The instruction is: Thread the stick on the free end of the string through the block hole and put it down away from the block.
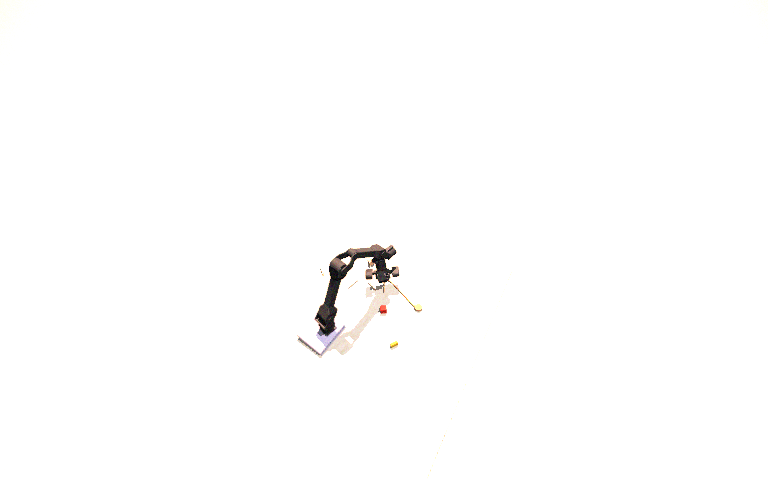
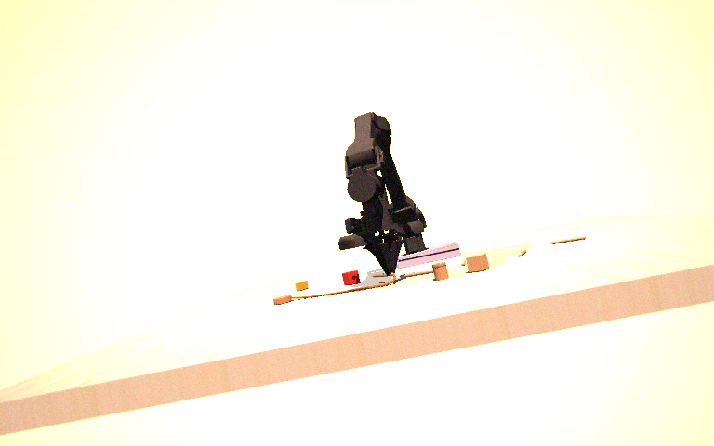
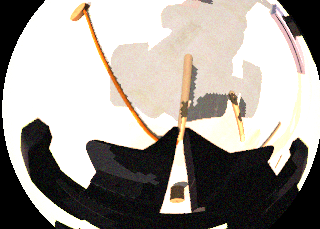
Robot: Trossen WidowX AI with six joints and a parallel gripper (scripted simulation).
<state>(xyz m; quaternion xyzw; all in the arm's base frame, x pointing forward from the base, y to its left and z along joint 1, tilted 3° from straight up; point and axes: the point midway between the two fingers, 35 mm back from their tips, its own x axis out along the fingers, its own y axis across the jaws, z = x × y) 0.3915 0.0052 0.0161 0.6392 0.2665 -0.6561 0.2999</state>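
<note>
My gripper tip is 130 mm to the left of the red block and 130 mm past it. The rest, counted from my gripper tip: short wooden cylinder (110 mm to the left, 80 mm ahead); then thin wooden stick (10 mm to the right, 10 mm behind); then tan wooden block (180 mm to the left, 60 mm ahead).
</note>
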